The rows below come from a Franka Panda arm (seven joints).
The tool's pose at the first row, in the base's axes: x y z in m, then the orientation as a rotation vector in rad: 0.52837 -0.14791 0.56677 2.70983 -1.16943 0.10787
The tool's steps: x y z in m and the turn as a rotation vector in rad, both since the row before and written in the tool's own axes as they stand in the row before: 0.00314 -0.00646 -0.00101 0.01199 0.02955 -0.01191; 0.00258 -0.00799 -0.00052 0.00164 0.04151 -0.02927; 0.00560 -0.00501 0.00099 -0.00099 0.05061 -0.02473; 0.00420 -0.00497 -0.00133 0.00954 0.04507 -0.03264; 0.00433 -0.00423 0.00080 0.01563 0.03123 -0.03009; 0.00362 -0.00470 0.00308 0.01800 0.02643 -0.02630; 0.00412 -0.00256 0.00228 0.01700 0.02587 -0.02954; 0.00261 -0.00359 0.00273 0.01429 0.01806 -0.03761; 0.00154 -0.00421 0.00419 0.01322 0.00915 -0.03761; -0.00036 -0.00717 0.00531 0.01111 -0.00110 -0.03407; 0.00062 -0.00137 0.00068 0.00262 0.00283 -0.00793; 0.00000 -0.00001 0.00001 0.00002 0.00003 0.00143; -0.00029 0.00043 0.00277 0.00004 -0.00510 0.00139; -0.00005 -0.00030 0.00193 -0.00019 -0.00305 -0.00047; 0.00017 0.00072 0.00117 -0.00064 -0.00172 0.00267
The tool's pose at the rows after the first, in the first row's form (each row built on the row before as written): 0.53523 -0.14561 0.56728 2.71560 -1.14799 0.15319; 0.54275 -0.14185 0.56716 2.71586 -1.09680 0.20537; 0.55030 -0.14232 0.56666 2.70623 -1.04873 0.26806; 0.55662 -0.14107 0.56827 2.70985 -0.99248 0.32755; 0.56272 -0.14078 0.56815 2.72210 -0.94364 0.37238; 0.56893 -0.14018 0.56574 2.73598 -0.90100 0.41281; 0.57410 -0.14110 0.56466 2.74921 -0.85343 0.45125; 0.57884 -0.14037 0.56261 2.76481 -0.79585 0.47612; 0.58340 -0.13887 0.55879 2.78234 -0.73987 0.48827; 0.58816 -0.13418 0.55287 2.80075 -0.69085 0.48597; 0.58952 -0.13344 0.55229 2.80361 -0.67875 0.48965; 0.58953 -0.13343 0.55228 2.80332 -0.68079 0.48996; 0.58982 -0.13447 0.54968 2.80527 -0.68382 0.48325; 0.59043 -0.13473 0.54784 2.80650 -0.68377 0.47889; 0.59053 -0.13575 0.54691 2.80608 -0.68798 0.47671
